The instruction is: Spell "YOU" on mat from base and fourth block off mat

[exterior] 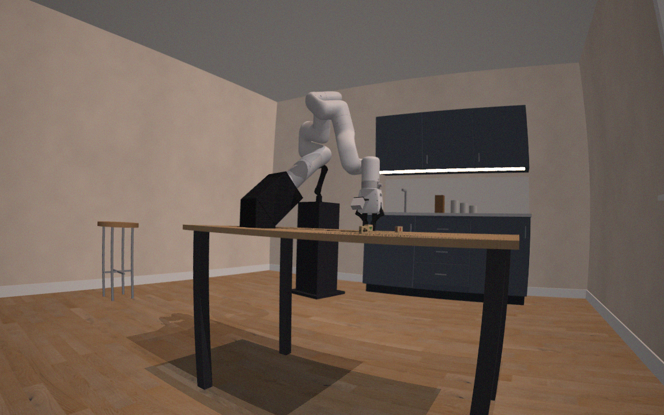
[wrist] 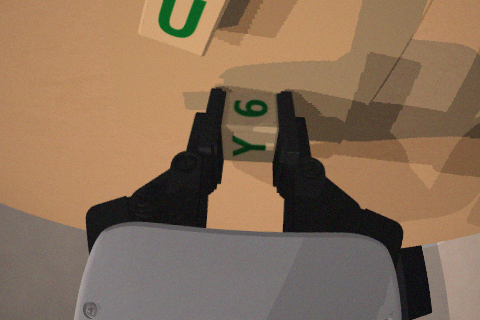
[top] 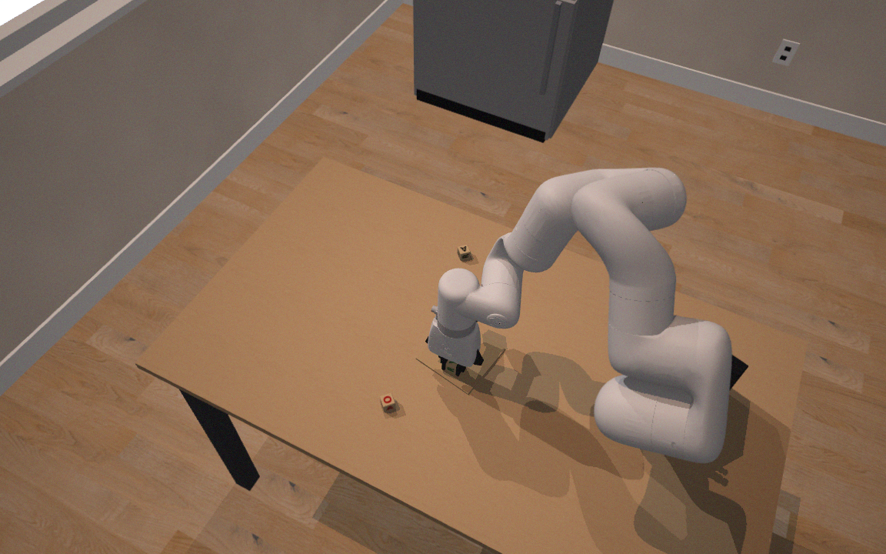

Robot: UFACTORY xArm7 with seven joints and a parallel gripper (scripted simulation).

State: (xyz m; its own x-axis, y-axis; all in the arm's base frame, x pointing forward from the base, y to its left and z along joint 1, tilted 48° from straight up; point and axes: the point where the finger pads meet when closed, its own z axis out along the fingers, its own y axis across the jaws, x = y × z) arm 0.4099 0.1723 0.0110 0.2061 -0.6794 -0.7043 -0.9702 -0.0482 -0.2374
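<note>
My gripper is now 10 mm above the Y block. Round my hand: mat: 10 mm ahead, 40 mm to the right, 20 mm below; O block: 50 mm ahead, 150 mm to the left, 10 mm below; U block: 40 mm ahead, 60 mm to the right, 10 mm below.
</note>
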